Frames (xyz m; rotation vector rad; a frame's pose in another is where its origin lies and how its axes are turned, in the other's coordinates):
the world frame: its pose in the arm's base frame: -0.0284 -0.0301 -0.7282 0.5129 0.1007 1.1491
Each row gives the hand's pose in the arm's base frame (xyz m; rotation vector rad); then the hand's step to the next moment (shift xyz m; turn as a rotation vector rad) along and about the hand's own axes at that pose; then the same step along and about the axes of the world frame.
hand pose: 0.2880 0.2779 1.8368 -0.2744 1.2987 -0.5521
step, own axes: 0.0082 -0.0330 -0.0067 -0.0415 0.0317 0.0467
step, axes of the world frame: -0.0318 0.0044 0.0130 0.0633 -0.0112 0.0279
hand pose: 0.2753 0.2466 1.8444 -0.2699 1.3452 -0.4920
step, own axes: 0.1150 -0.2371 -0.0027 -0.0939 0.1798 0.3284
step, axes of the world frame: -0.2436 -0.0513 0.0865 0.3069 -0.2035 0.1156
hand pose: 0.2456 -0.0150 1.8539 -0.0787 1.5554 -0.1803
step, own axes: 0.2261 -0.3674 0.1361 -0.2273 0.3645 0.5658
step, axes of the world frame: -0.3445 -0.2913 0.0335 0.5978 -0.3091 0.2275
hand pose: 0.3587 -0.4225 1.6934 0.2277 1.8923 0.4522
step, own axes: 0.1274 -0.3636 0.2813 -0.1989 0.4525 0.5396
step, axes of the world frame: -0.1654 -0.4219 -0.1490 0.6606 -0.2404 0.2033
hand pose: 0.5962 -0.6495 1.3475 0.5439 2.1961 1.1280
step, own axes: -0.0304 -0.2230 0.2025 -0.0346 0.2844 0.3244
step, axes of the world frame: -0.0112 -0.2430 -0.1803 0.4195 -0.0827 0.0670
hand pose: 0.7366 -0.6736 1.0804 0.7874 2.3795 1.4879
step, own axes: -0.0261 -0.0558 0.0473 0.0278 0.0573 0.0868
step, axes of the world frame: -0.0004 -0.0527 -0.0570 0.1069 0.0074 -0.0108
